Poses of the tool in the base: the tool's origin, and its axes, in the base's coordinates. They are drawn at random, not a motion.
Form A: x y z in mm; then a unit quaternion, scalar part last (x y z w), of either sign.
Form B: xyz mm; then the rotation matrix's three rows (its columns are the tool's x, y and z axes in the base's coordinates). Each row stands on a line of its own. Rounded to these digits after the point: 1 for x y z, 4 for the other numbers.
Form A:
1: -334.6, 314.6, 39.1, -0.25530, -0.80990, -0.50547, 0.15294
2: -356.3, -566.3, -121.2, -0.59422, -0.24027, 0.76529, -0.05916
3: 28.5, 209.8, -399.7, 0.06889, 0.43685, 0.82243, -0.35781
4: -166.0, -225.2, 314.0, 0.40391, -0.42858, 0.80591, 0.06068
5: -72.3, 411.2, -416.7, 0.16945, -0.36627, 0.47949, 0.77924
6: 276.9, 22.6, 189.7, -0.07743, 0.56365, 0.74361, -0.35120
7: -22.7, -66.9, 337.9, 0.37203, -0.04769, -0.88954, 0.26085
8: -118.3, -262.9, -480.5, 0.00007, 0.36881, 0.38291, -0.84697
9: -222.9, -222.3, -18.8, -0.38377, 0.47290, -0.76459, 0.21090
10: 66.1, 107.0, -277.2, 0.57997, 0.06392, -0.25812, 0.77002
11: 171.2, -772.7, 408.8, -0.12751, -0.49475, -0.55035, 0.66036
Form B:
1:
-334.6, 314.6, 39.1
-0.8229, 0.5681, 0.0104
0.2589, 0.3586, 0.8968
0.5058, 0.7407, -0.4422

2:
-356.3, -566.3, -121.2
-0.2868, 0.3761, -0.8811
0.1950, -0.8775, -0.4381
-0.9379, -0.2974, 0.1783

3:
28.5, 209.8, -399.7
-0.7345, 0.6487, -0.1993
-0.5284, -0.3623, 0.7679
0.4259, 0.6693, 0.6088

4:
-166.0, -225.2, 314.0
-0.6663, -0.4440, 0.5990
-0.2484, -0.6253, -0.7398
0.7030, -0.6418, 0.3063

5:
-72.3, 411.2, -416.7
0.2719, -0.8714, -0.4083
0.6232, 0.4827, -0.6153
0.7333, -0.0872, 0.6743

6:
276.9, 22.6, 189.7
-0.7413, 0.4350, -0.5111
-0.6096, -0.1179, 0.7839
0.2808, 0.8927, 0.3526

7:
-22.7, -66.9, 337.9
-0.5871, 0.4286, -0.6867
-0.4996, -0.8594, -0.1092
-0.6370, 0.2789, 0.7186

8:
-118.3, -262.9, -480.5
0.4347, 0.6487, -0.6247
-0.6486, 0.7068, 0.2826
0.6248, 0.2823, 0.7280

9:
-222.9, -222.3, -18.8
-0.6165, -0.0405, 0.7863
-0.6855, -0.4638, -0.5613
0.3874, -0.8850, 0.2582

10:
66.1, 107.0, -277.2
0.8586, 0.4717, -0.2010
-0.3234, 0.1940, -0.9262
-0.3978, 0.8602, 0.3191

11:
171.2, -772.7, 408.8
-0.0953, 0.8530, -0.5131
-0.6007, 0.3617, 0.7130
0.7938, 0.3762, 0.4779

